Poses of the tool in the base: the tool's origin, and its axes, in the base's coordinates. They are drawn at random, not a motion.
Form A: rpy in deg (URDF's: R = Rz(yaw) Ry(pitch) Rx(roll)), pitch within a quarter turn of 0, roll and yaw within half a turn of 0; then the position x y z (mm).
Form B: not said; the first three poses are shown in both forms.
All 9 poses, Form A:
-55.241 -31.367 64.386 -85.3 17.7 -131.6
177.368 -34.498 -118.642 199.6 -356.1 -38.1
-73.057 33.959 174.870 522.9 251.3 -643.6
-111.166 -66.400 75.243 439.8 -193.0 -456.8
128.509 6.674 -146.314 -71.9 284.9 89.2
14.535 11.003 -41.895 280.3 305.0 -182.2
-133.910 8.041 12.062 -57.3 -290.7 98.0
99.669 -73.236 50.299 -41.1 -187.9 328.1
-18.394 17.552 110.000 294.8 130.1 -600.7
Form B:
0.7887 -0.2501 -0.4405 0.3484 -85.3 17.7 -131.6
0.2661 0.4813 -0.8246 0.1324 199.6 -356.1 -38.1
0.1393 0.2599 0.5582 -0.7755 522.9 251.3 -643.6
0.6503 -0.3578 -0.6665 -0.0691 439.8 -193.0 -456.8
0.0755 0.2847 -0.8533 -0.4302 -71.9 284.9 89.2
0.9178 0.1516 0.0438 -0.3643 280.3 305.0 -182.2
0.3816 -0.9157 -0.0691 0.1052 -57.3 -290.7 98.0
0.2749 0.7187 -0.0876 0.6326 -41.1 -187.9 328.1
0.5396 -0.2140 -0.0430 0.8131 294.8 130.1 -600.7

